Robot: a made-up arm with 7 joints. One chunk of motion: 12 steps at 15 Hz.
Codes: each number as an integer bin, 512 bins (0 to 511) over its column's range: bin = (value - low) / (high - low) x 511, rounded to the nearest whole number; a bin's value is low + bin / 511 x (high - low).
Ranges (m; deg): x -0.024..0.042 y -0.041..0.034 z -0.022..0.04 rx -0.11..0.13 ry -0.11..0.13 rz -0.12..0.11
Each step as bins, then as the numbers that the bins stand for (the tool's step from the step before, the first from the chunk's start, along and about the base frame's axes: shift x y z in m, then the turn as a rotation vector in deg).
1 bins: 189 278 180 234 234 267
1 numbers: 0.00041 -0.00020 -0.00016 0.000 0.000 0.000
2 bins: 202 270 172 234 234 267
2 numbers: 0.00209 -0.00137 -0.00113 0.000 0.000 0.000
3 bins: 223 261 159 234 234 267
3 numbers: 0.00480 -0.00269 -0.00271 0.000 0.000 0.000
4 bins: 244 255 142 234 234 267
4 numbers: 0.00751 -0.00357 -0.00477 0.000 0.000 0.000
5 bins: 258 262 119 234 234 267
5 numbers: 0.00932 -0.00255 -0.00756 0.000 0.000 0.000
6 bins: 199 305 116 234 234 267
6 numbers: 0.00170 0.00377 -0.00793 0.000 0.000 0.000
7 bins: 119 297 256 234 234 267
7 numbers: -0.00863 0.00259 0.00906 0.000 0.000 0.000
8 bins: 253 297 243 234 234 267
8 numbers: 0.00868 0.00259 0.00748 0.000 0.000 0.000
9 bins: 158 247 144 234 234 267
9 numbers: -0.00359 -0.00475 -0.00453 0.000 0.000 0.000
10 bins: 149 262 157 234 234 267
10 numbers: -0.00476 -0.00255 -0.00295 0.000 0.000 0.000
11 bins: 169 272 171 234 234 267
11 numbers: -0.00217 -0.00108 -0.00125 0.000 0.000 0.000
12 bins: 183 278 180 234 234 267
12 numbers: -0.00036 -0.00020 -0.00016 0.000 0.000 0.000
